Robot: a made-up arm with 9 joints. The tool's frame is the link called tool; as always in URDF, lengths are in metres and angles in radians.
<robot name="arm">
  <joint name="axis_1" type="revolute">
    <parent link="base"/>
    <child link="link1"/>
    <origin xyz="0 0 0.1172" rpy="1.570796 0 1.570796"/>
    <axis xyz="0 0 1"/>
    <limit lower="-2.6" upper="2.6" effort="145" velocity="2.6"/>
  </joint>
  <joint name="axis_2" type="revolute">
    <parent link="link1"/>
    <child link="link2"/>
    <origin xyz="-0.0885 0.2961 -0.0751" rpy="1.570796 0 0"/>
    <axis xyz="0 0 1"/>
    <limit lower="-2.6" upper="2.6" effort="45" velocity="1.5"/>
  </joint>
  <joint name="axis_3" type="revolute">
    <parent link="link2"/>
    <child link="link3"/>
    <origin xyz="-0.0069 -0.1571 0.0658" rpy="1.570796 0 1.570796"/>
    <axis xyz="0 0 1"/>
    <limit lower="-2.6" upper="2.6" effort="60" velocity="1.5"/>
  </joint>
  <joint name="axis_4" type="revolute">
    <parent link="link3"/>
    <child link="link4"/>
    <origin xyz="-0.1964 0.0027 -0.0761" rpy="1.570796 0 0"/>
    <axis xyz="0 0 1"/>
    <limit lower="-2.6" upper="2.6" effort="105" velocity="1.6"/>
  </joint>
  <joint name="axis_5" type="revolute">
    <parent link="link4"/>
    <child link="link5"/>
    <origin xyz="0.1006 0.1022 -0.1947" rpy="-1.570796 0 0"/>
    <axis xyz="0 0 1"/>
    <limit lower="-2.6" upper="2.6" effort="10" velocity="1.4"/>
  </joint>
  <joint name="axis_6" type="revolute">
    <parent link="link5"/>
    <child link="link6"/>
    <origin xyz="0.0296 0.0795 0.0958" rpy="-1.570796 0 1.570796"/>
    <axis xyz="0 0 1"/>
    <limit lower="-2.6" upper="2.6" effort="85" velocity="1.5"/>
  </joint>
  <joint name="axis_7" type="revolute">
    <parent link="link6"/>
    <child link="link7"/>
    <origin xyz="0.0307 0.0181 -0.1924" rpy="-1.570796 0 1.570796"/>
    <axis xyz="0 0 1"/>
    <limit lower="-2.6" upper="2.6" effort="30" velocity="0.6"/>
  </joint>
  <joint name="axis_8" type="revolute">
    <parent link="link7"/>
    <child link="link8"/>
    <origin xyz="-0.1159 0.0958 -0.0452" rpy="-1.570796 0 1.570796"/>
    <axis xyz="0 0 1"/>
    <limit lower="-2.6" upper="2.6" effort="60" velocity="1.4"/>
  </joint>
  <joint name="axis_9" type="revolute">
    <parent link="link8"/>
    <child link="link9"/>
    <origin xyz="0.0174 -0.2 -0.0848" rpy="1.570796 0 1.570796"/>
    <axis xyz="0 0 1"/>
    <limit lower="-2.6" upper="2.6" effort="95" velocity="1.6"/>
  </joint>
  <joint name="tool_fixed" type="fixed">
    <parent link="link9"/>
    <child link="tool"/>
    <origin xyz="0.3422 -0.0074 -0.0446" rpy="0 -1.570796 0"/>
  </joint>
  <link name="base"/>
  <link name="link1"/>
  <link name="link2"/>
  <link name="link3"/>
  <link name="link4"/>
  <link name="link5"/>
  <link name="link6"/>
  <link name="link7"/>
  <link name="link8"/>
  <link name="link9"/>
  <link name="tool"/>
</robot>
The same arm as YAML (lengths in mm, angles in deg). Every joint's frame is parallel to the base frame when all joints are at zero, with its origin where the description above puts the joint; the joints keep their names.
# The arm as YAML. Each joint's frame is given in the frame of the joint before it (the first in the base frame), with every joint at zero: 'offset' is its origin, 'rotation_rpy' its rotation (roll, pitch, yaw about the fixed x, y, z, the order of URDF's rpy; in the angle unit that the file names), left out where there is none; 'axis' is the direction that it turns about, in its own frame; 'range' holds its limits. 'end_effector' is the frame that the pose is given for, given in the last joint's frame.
length_unit: mm
angle_unit: deg
chain:
  - id: axis_1
    offset: [0.0, 0.0, 117.2]
    axis: [1.0, 0.0, 0.0]
    range: [-148.97, 148.97]
  - id: axis_2
    offset: [-75.1, -88.5, 296.1]
    axis: [0.0, 0.0, -1.0]
    range: [-148.97, 148.97]
  - id: axis_3
    offset: [-157.1, -6.9, -65.8]
    axis: [0.0, 1.0, 0.0]
    range: [-148.97, 148.97]
  - id: axis_4
    offset: [-196.4, -76.1, -2.7]
    axis: [0.0, 0.0, 1.0]
    range: [-148.97, 148.97]
  - id: axis_5
    offset: [100.6, 102.2, -194.7]
    axis: [0.0, 1.0, 0.0]
    range: [-148.97, 148.97]
  - id: axis_6
    offset: [29.6, 95.8, -79.5]
    axis: [-1.0, 0.0, 0.0]
    range: [-148.97, 148.97]
  - id: axis_7
    offset: [192.4, -18.1, -30.7]
    axis: [0.0, 0.0, 1.0]
    range: [-148.97, 148.97]
  - id: axis_8
    offset: [95.8, 115.9, -45.2]
    axis: [0.0, 1.0, 0.0]
    range: [-148.97, 148.97]
  - id: axis_9
    offset: [17.4, -84.8, 200.0]
    axis: [1.0, 0.0, 0.0]
    range: [-148.97, 148.97]
end_effector:
  offset: [-44.6, -7.4, -342.2]
  rotation_rpy: [0.0, 0.0, 0.0]

